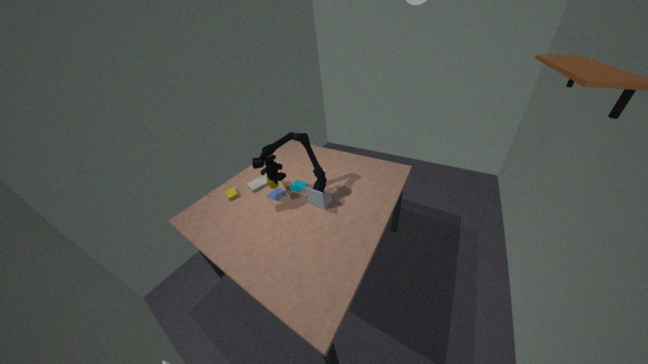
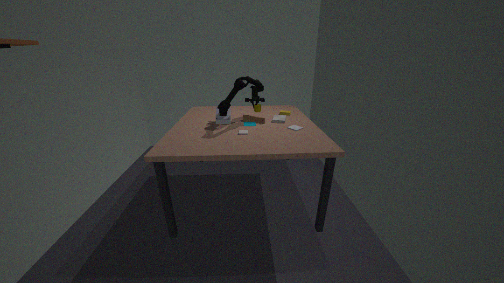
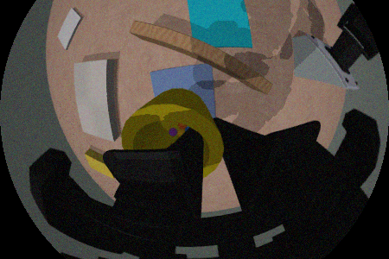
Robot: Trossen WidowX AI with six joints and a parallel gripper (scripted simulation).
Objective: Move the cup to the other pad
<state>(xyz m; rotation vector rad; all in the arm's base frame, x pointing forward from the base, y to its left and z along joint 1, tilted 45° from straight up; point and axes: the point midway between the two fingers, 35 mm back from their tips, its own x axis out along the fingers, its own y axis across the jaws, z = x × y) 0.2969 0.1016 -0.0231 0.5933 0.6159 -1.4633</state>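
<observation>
Now: the teal pad 50 mm behind my gripper tip, 140 mm to the right of it and 120 mm below it. From my gripper tip the other things lie so: yellow cup 20 mm ahead; wooden bar 10 mm behind, 70 mm to the right, 90 mm below; grey slab 240 mm ahead, 30 mm to the right, 100 mm below.
</observation>
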